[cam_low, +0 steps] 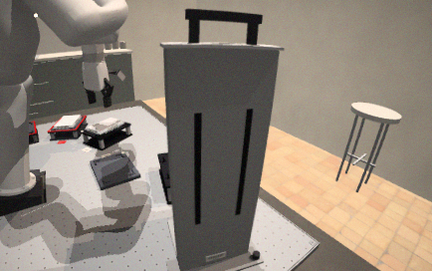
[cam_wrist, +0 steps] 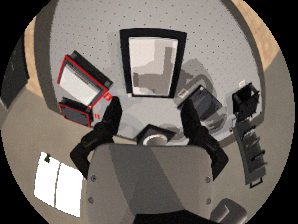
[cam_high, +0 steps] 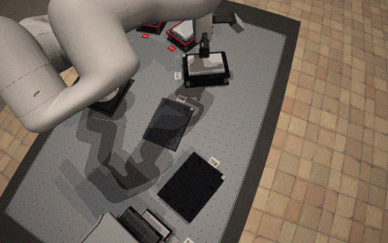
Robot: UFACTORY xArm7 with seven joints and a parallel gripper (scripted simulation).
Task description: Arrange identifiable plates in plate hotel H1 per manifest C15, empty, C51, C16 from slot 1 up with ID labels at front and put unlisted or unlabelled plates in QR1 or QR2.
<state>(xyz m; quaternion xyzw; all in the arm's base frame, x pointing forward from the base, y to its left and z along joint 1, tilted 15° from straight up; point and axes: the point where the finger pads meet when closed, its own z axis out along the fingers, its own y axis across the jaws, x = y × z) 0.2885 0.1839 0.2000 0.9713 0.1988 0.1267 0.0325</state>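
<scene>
Right now my hand is 10 cm above the white plate and 1 cm short of it. The rest, counted from my hand: H1 deck label (57 cm to the right, 16 cm below, 14 cm ahead); then tall grey tower (66 cm to the right, 4 cm above).
</scene>
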